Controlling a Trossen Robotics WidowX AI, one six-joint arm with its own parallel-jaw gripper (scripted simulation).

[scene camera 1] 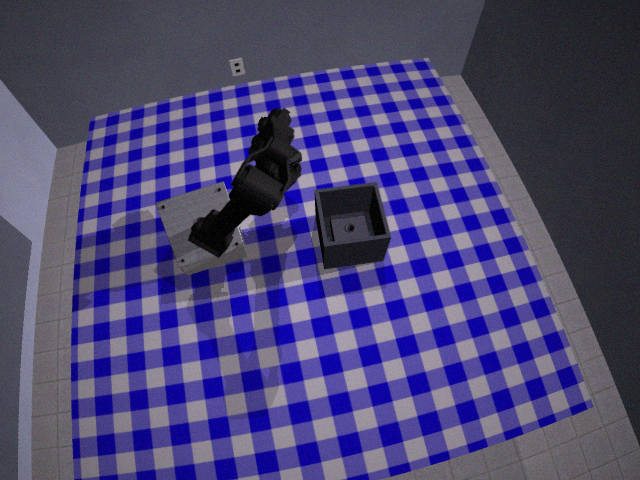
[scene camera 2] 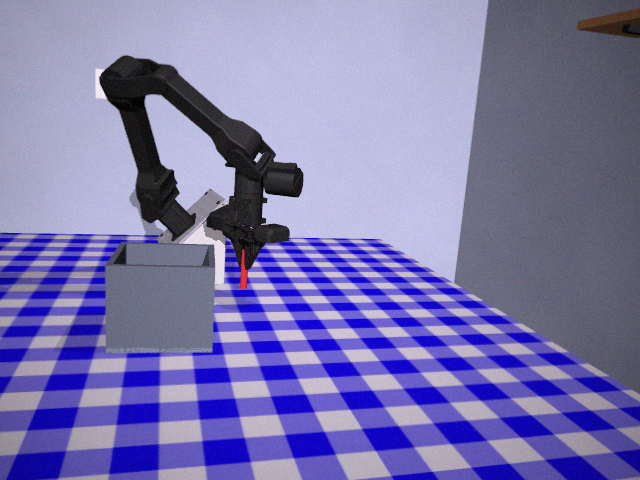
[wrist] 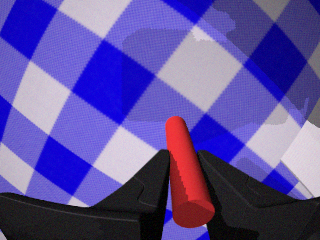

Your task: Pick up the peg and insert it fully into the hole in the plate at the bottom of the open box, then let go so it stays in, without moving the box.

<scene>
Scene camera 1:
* grey box: 365, 197
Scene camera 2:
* my gripper: 244, 268
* grey box: 159, 297
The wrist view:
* my gripper: 182, 158
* red peg: 191, 202
</scene>
